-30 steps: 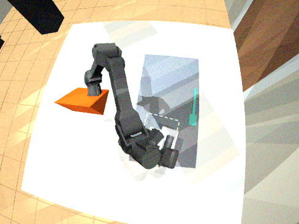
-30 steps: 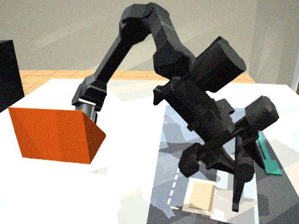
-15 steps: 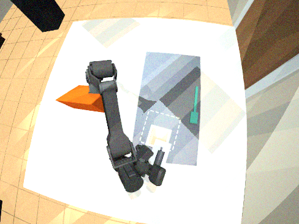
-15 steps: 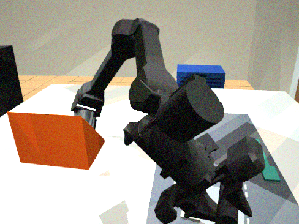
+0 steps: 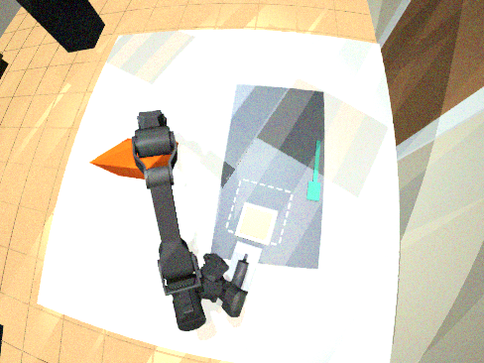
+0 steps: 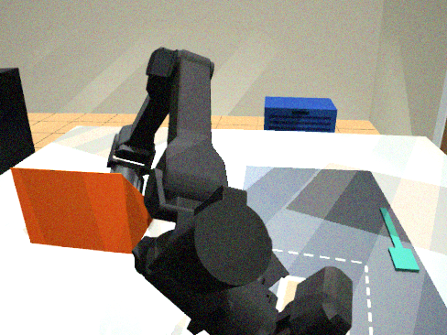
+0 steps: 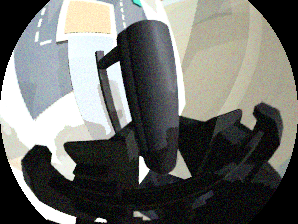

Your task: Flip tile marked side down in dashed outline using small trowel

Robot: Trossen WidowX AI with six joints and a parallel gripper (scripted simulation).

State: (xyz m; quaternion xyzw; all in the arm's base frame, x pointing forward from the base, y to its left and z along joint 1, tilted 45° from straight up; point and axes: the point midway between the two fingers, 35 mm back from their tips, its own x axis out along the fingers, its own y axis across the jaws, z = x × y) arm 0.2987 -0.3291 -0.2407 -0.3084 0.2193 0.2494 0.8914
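Right now my gripper tip is 36 cm to the right of the teal flat tool, 21 cm short of it and 8 cm above it. The rest, counted from my gripper tip: tile (19 cm to the left, 8 cm below, 2 cm ahead); small trowel (2 cm behind, 1 cm below); grey mat (39 cm to the left, 10 cm below, 7 cm ahead).
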